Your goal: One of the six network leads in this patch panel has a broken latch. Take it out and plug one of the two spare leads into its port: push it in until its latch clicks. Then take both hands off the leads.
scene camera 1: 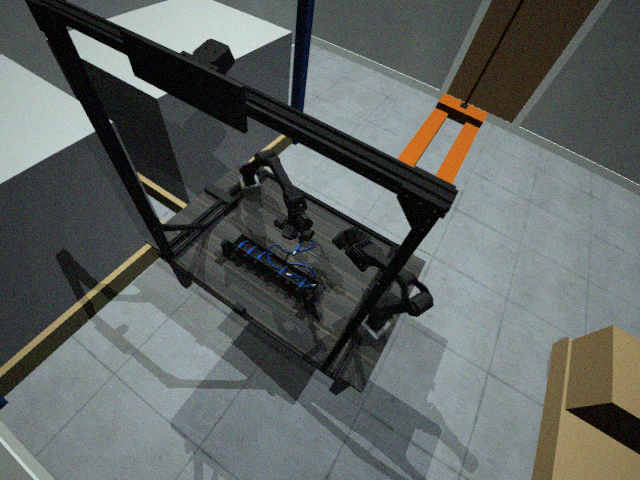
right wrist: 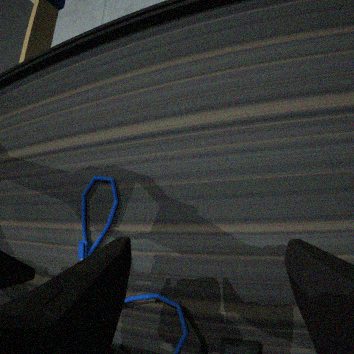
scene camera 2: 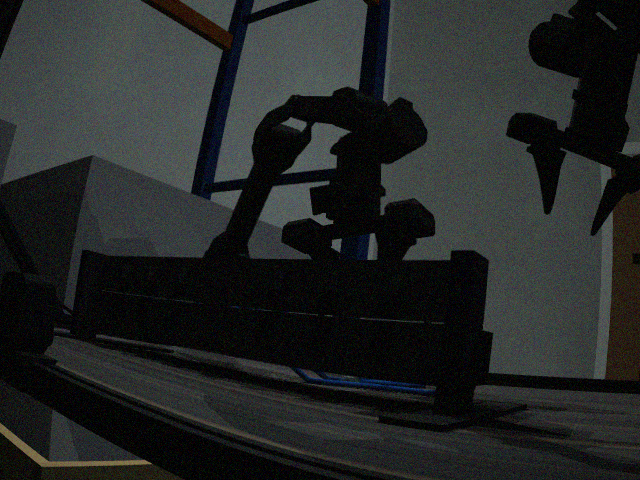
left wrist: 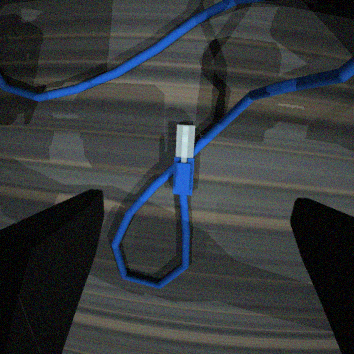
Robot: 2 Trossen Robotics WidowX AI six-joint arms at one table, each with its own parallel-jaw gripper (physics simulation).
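Places are measured from the left arm's base along level axes (x ahead, y left, z up), in centimetres.
Pixels of known places: left gripper, fingertip midpoint: (scene camera 1: 294, 240) (right wrist: 18, 269) (left wrist: 200, 206); right gripper, fingertip midpoint: (scene camera 1: 347, 250) (right wrist: 209, 250) (scene camera 2: 569, 224); left arm's base, link origin: (scene camera 1: 249, 180); right arm's base, link origin: (scene camera 1: 375, 322).
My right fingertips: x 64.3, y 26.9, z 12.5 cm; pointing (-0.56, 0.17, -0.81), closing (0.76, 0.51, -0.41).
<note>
For each thing: its top centre in the pictures, then the offset to it from my right fingertips. "spot": a spot on its surface instead.
- blue lead with a clear plug, top centre: (left wrist: 183, 162) (right wrist: 80, 258) dx -17.2, dy -16.4, dz -18.1 cm
- blue cable, surface spot: (left wrist: 112, 75) spot: dx -10.0, dy -17.7, dz -18.8 cm
The patch panel (scene camera 1: 270, 264) (scene camera 2: 268, 284) is a long dark bar on the table, with several blue leads along it; which one has the broken latch cannot be told. A blue lead with a clear plug (left wrist: 185, 142) and blue boot (left wrist: 183, 176) (right wrist: 82, 249) lies loose on the table, its cable curled in a small loop. My left gripper (left wrist: 200, 206) (scene camera 1: 300, 237) is open above it, fingers wide on either side of the boot, touching nothing; its fingertips are hidden behind the panel in scene camera 2. My right gripper (right wrist: 209, 250) (scene camera 2: 570, 223) (scene camera 1: 352, 248) is open and empty, high above the table.
Another blue cable (left wrist: 112, 75) (right wrist: 181, 320) curves across the table near the loose plug. A dark frame post (scene camera 1: 395, 268) and crossbeam (scene camera 1: 330, 139) stand around the table. The table's far edge (right wrist: 125, 27) shows in the right wrist view.
</note>
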